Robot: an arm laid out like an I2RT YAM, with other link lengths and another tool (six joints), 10 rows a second.
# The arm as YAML. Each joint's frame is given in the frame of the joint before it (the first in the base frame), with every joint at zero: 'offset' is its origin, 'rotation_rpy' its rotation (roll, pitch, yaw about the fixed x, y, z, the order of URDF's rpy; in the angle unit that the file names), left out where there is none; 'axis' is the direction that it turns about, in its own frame. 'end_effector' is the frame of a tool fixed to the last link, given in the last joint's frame.
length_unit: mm
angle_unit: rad
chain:
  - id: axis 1
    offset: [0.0, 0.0, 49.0]
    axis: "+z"
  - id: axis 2
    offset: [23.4, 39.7, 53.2]
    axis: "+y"
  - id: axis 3
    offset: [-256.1, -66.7, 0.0]
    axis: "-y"
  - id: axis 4
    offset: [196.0, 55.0, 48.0]
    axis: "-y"
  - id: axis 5
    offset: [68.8, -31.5, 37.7]
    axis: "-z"
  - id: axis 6
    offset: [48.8, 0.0, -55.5]
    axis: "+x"
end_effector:
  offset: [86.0, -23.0, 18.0]
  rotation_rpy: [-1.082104, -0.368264, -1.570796]
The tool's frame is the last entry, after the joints.
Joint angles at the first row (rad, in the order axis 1, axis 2, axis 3, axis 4, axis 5, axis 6):
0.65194, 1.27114, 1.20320, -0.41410, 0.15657, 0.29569
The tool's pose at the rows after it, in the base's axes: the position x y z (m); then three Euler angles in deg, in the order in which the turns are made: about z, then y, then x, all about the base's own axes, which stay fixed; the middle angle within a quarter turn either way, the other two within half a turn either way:
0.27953, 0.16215, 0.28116, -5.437, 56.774, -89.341
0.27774, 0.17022, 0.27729, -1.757, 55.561, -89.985
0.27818, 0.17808, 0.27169, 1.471, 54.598, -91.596
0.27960, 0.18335, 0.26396, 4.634, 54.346, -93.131
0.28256, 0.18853, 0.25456, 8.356, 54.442, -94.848
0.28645, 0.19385, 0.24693, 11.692, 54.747, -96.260
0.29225, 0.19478, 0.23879, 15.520, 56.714, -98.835
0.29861, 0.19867, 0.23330, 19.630, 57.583, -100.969
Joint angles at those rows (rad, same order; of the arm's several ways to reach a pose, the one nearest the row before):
0.67284, 1.27364, 1.20420, -0.41495, 0.12236, 0.33621
0.68221, 1.28494, 1.20580, -0.41112, 0.08592, 0.37955
0.69140, 1.30795, 1.21162, -0.40960, 0.06310, 0.40658
0.69488, 1.32865, 1.20491, -0.39705, 0.04650, 0.43692
0.69490, 1.35554, 1.19654, -0.37750, 0.02922, 0.47507
0.69528, 1.38564, 1.19643, -0.35893, 0.01691, 0.51284
0.69335, 1.41888, 1.20231, -0.35129, 0.03303, 0.55696
0.68727, 1.45714, 1.22416, -0.34898, 0.02405, 0.59941

